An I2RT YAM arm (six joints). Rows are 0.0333 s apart.
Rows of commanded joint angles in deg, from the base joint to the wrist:
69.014, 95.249, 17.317, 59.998, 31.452, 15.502
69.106, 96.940, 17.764, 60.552, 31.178, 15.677
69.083, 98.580, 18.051, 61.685, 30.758, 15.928
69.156, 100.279, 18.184, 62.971, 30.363, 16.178
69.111, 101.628, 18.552, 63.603, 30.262, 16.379
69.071, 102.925, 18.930, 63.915, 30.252, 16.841
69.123, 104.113, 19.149, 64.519, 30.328, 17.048
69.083, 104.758, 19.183, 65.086, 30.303, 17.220
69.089, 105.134, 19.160, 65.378, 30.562, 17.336
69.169, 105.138, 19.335, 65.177, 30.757, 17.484
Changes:
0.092, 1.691, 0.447, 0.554, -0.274, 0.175
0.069, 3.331, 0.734, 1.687, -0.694, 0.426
0.142, 5.030, 0.867, 2.973, -1.089, 0.676
0.097, 6.379, 1.235, 3.605, -1.190, 0.877
0.057, 7.676, 1.613, 3.917, -1.200, 1.339
0.109, 8.864, 1.832, 4.521, -1.124, 1.546
0.069, 9.509, 1.866, 5.088, -1.149, 1.718
0.075, 9.885, 1.843, 5.380, -0.890, 1.834
0.155, 9.889, 2.018, 5.179, -0.695, 1.982

